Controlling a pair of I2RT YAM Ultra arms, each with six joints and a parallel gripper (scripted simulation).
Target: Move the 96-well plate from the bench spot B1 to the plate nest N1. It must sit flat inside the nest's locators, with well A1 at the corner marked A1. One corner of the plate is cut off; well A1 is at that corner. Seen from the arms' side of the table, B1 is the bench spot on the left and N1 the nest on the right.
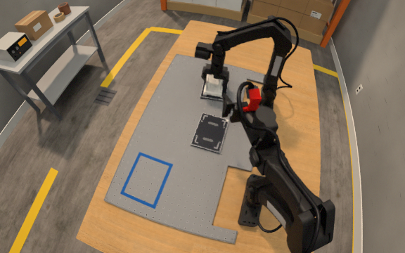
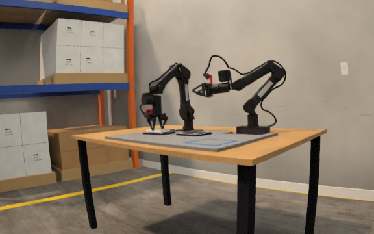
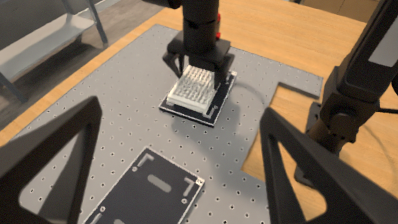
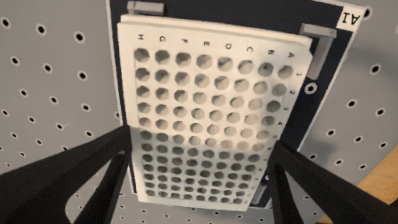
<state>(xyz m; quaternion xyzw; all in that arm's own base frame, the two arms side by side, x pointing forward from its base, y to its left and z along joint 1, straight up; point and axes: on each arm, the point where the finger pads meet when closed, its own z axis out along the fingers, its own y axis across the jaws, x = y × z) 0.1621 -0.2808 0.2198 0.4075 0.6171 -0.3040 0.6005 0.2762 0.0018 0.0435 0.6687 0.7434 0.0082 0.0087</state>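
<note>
Now: the black plate nest 10 mm behind my right hand and 20 mm below it. The rest, counted from my right hand: white 96-well plate (10 mm below).
</note>
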